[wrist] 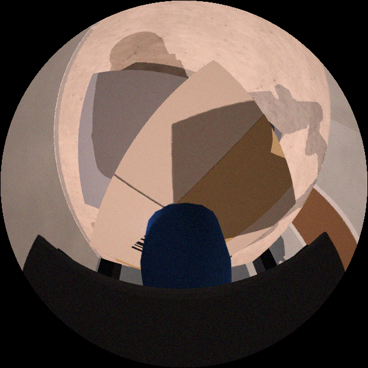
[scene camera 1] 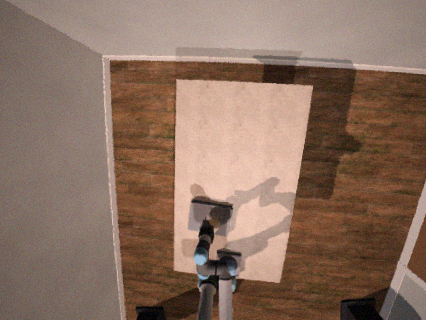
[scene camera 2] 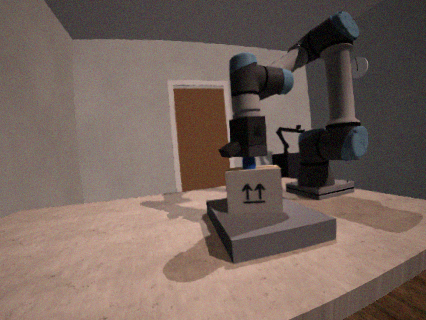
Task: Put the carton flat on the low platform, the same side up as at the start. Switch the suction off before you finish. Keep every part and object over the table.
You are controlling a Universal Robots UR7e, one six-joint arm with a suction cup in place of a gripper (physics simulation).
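Places are measured from the arm's base along level axes (x right, y up, z back), in metres.
Where they show: hand, tool point: (scene camera 2: 249, 173); arm's base, link origin: (scene camera 2: 315, 183).
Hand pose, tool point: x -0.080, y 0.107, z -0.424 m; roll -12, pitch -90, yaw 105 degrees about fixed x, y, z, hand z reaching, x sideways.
Note:
Each offset is from my tool point to the top centre of the thing. Level surfaces: height alone.
The carton {dz +0.014, dx +0.002, dy +0.013 m} (scene camera 2: 255, 192) (wrist: 145, 160) is pale, with two up arrows on the side that faces scene camera 2. It stands upright on the low grey platform {dz +0.011, dx -0.008, dy -0.100 m} (scene camera 2: 285, 242) (wrist: 117, 107) (scene camera 1: 198, 214), toward its back left part in that view. Its base appears to touch the platform top, with no gap showing. My suction cup (scene camera 2: 249, 163) (wrist: 186, 245) is blue and sits against the carton's top, holding it. The cup hides part of the top in the wrist view. In scene camera 1 the arm and shadow cover much of the carton.
The pale table {dy -0.148 m} (scene camera 1: 235, 130) (scene camera 2: 115, 250) extends around the platform, and its front edge shows in scene camera 2. The arm's base plate (scene camera 2: 320, 190) stands behind the platform to the right. A dark object with a thin jointed arm (scene camera 2: 286, 162) shows farther back, near a brown door (scene camera 2: 202, 140).

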